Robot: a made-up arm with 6 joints. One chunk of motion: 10 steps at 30 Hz.
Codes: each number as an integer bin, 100 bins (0 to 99) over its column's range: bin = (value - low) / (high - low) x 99, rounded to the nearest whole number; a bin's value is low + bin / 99 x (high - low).
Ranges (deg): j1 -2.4..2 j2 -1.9..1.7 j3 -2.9..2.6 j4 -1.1..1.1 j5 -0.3..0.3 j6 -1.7..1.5
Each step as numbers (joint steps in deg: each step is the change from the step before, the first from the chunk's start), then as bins.
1 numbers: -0.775 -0.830 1.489 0.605 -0.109 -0.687
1 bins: 37 29 79 77 32 31
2 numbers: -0.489 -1.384 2.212 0.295 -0.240 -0.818
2 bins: 43 14 92 63 10 27
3 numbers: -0.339 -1.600 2.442 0.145 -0.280 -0.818
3 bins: 46 8 96 56 3 27
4 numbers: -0.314 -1.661 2.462 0.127 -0.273 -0.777
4 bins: 47 7 97 55 4 29
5 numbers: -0.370 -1.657 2.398 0.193 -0.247 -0.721
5 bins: 46 7 95 58 9 30
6 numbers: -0.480 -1.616 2.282 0.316 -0.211 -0.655
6 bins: 43 8 93 64 15 32
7 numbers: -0.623 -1.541 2.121 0.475 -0.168 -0.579
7 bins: 40 10 90 71 22 35
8 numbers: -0.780 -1.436 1.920 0.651 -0.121 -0.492
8 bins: 36 13 87 79 30 37
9 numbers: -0.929 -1.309 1.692 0.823 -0.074 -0.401
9 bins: 33 16 83 87 37 40
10 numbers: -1.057 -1.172 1.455 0.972 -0.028 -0.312
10 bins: 30 20 78 93 45 43
